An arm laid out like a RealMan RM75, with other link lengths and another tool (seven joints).
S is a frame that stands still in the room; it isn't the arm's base.
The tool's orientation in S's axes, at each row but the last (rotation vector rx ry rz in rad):
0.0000 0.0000 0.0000
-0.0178 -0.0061 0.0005
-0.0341 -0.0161 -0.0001
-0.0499 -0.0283 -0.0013
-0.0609 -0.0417 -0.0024
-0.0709 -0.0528 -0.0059
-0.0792 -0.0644 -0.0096
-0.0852 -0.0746 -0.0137
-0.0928 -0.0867 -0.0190
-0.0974 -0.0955 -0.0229
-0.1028 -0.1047 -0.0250
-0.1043 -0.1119 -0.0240
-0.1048 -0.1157 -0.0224
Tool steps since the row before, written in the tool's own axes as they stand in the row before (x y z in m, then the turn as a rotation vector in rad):
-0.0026 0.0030 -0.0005 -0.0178 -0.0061 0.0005
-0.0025 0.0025 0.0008 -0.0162 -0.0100 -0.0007
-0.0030 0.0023 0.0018 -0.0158 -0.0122 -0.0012
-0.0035 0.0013 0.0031 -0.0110 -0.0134 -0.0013
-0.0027 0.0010 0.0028 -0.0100 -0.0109 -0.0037
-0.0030 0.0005 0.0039 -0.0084 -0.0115 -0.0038
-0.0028 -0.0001 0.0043 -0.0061 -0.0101 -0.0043
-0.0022 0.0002 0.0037 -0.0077 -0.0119 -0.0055
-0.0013 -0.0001 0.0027 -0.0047 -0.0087 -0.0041
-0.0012 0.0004 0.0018 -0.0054 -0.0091 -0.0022
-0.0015 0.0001 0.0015 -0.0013 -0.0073 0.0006
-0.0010 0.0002 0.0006 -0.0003 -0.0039 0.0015
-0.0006 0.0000 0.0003 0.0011 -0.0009 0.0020
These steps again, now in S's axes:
-0.0026 0.0030 -0.0005 -0.0178 -0.0061 0.0005
-0.0025 0.0025 0.0007 -0.0162 -0.0100 -0.0006
-0.0030 0.0024 0.0017 -0.0158 -0.0122 -0.0010
-0.0036 0.0015 0.0029 -0.0110 -0.0134 -0.0009
-0.0028 0.0012 0.0026 -0.0099 -0.0111 -0.0034
-0.0032 0.0008 0.0037 -0.0083 -0.0117 -0.0034
-0.0031 0.0003 0.0041 -0.0059 -0.0104 -0.0039
-0.0025 0.0005 0.0035 -0.0075 -0.0122 -0.0050
-0.0015 0.0002 0.0026 -0.0045 -0.0090 -0.0037
-0.0014 0.0006 0.0016 -0.0054 -0.0092 -0.0018
-0.0016 0.0003 0.0013 -0.0016 -0.0072 0.0012
-0.0011 0.0003 0.0005 -0.0006 -0.0037 0.0018
-0.0006 0.0000 0.0002 0.0008 -0.0007 0.0022

